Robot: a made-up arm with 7 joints.
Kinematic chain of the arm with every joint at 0, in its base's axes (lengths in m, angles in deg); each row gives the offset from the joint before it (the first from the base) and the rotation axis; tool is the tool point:
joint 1: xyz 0 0 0 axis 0 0.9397 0.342
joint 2: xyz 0 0 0 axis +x
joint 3: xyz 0 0 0 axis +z
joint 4: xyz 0.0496 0 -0.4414 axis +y
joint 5: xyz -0.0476 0 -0.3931 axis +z
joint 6: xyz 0 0 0 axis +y
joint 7: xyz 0 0 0 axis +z
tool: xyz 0 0 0
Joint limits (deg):
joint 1: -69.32..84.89
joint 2: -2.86..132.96
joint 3: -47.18..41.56
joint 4: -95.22..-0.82
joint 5: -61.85..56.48
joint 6: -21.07..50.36
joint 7: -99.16..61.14
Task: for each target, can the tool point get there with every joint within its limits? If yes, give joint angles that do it. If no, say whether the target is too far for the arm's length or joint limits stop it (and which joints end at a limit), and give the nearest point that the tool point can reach.
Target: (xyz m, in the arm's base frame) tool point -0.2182 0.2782 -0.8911
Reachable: no: too far | nearest point -0.1912 0.2438 -0.7809 | short by 0.119 m
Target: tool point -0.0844 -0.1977 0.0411
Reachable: no: joint limits stop it (at a limit: joint 1, joint 2, joint 3, joint 4) | nearest point -0.2624 -0.3363 -0.4708 | short by 0.559 m
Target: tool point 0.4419 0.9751 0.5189
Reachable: no: too far | nearest point 0.3121 0.6886 0.3664 | short by 0.350 m
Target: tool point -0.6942 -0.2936 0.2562
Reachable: no: joint limits stop it (at a limit: joint 1, joint 3, joint 4) | nearest point -0.7996 -0.1887 -0.1503 | short by 0.433 m
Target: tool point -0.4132 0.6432 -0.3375
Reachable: yes | joints 50.71 62.14 -27.49 -25.16 17.28 34.06 -11.11
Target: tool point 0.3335 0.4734 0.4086
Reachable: yes | joints -16.08 103.50 26.01 -78.38 46.30 7.43 20.17
